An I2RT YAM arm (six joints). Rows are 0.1 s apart.
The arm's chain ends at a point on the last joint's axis. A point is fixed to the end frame.
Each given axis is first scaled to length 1.
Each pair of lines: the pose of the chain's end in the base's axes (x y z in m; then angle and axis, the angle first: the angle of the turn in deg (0 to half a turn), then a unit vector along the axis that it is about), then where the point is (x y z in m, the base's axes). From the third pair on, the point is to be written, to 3 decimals.
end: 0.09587, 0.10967, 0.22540, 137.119, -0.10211, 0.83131, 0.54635
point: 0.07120 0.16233 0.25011
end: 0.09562, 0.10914, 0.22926, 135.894, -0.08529, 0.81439, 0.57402
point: 0.07145 0.16031 0.25736
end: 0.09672, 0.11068, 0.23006, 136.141, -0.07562, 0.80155, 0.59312
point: 0.073 0.160 0.261
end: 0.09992, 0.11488, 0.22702, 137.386, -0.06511, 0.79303, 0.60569
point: 0.076 0.163 0.260
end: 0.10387, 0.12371, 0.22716, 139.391, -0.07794, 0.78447, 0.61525
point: 0.078 0.171 0.261
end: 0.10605, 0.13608, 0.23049, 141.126, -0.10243, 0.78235, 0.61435
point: 0.078 0.182 0.263
